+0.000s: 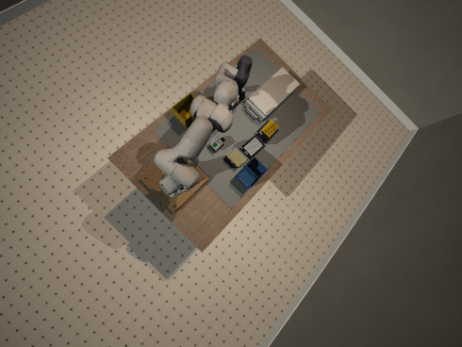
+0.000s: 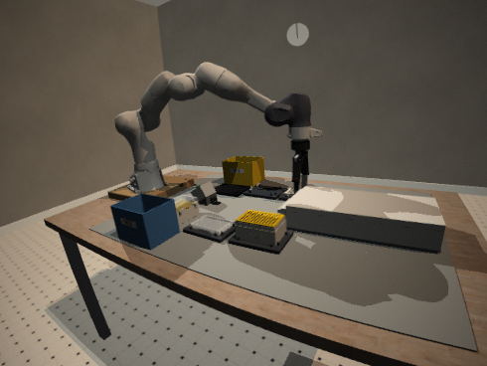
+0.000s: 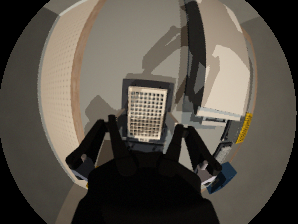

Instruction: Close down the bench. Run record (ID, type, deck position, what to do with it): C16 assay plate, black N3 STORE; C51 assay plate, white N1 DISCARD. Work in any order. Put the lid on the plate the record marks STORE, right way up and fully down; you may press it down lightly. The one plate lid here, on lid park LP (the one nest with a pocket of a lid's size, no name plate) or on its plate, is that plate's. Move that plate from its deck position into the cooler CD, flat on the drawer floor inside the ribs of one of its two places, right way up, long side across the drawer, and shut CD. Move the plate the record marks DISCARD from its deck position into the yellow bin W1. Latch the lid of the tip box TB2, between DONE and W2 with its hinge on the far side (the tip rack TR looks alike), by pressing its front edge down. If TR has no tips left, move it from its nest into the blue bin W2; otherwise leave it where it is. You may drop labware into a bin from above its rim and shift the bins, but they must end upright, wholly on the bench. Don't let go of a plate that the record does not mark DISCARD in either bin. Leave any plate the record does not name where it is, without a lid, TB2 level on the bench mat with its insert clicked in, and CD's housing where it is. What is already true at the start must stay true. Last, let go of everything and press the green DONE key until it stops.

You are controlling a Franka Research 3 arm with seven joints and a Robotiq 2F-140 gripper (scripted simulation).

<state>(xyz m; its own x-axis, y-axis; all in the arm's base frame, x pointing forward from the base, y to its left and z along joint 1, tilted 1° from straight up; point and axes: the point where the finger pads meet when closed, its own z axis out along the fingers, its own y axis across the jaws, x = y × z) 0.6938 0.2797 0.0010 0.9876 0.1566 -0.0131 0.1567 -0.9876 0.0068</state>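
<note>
The white assay plate is 2 cm below my hand. From my hand the other things lie so: cooler drawer (17 cm ahead, 17 cm to the right, 1 cm below); then grey plate lid (14 cm ahead, 18 cm to the right, 1 cm below); then cooler CD (23 cm ahead, 16 cm to the right, 1 cm below).
</note>
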